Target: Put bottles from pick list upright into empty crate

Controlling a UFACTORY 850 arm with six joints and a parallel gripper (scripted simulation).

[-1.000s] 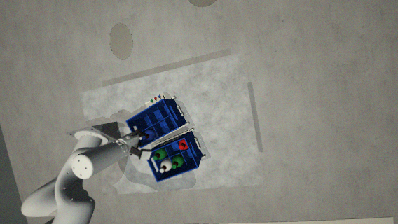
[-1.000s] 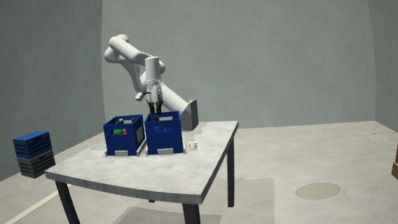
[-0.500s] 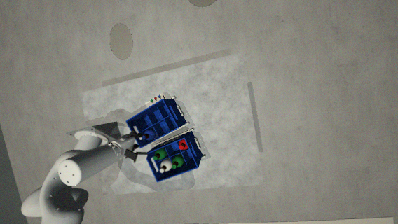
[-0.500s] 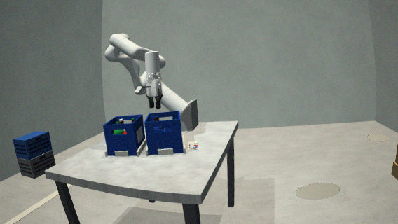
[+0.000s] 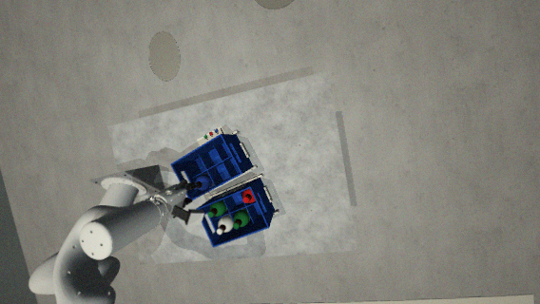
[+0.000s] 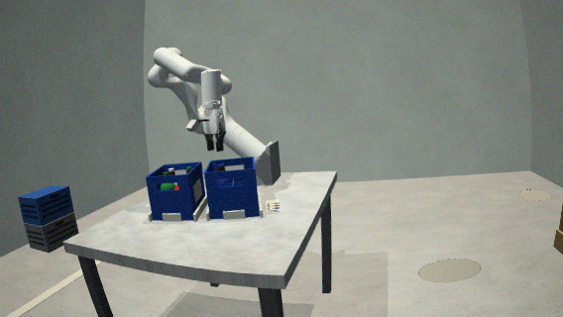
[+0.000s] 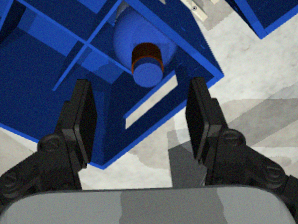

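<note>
Now: hand 19 cm short of the red-label bottle, 15 cm above it and 9 cm to the left of it. The rest, counted from my hand: green-label bottle 15 cm below, 12 cm to the right, 2 cm ahead; white-label bottle 21 cm to the right, 15 cm below, 4 cm ahead; blue-label bottle 15 cm below, 3 cm behind, 1 cm to the left.
</note>
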